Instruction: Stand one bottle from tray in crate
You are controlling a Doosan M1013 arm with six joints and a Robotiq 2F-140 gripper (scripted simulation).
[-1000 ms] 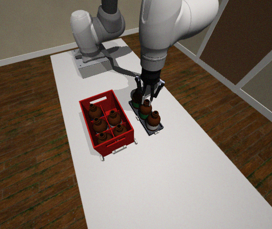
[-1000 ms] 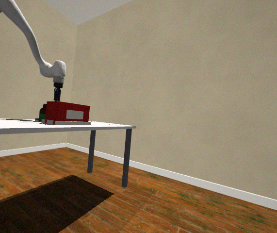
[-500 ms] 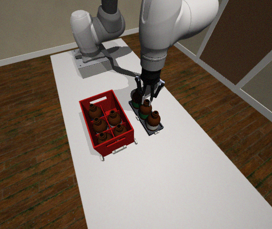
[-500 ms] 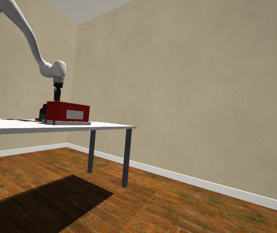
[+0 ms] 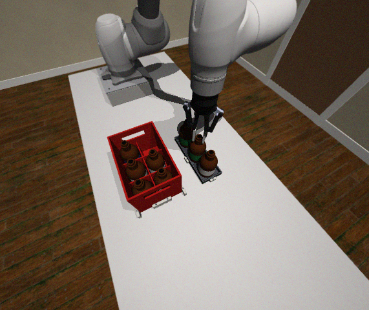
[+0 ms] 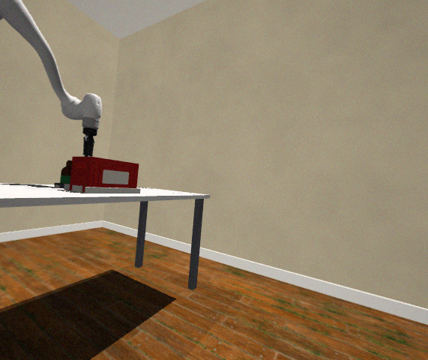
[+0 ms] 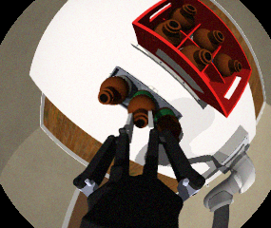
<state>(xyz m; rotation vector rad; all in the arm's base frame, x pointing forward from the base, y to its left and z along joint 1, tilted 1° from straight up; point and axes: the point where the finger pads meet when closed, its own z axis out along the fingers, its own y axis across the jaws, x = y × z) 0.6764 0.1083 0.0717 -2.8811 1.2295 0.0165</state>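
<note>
The bottle lies 90 mm below my hand. Also, from my hand: red crate: 20 mm behind, 230 mm to the right, 90 mm below; dark tray: 160 mm below.
</note>
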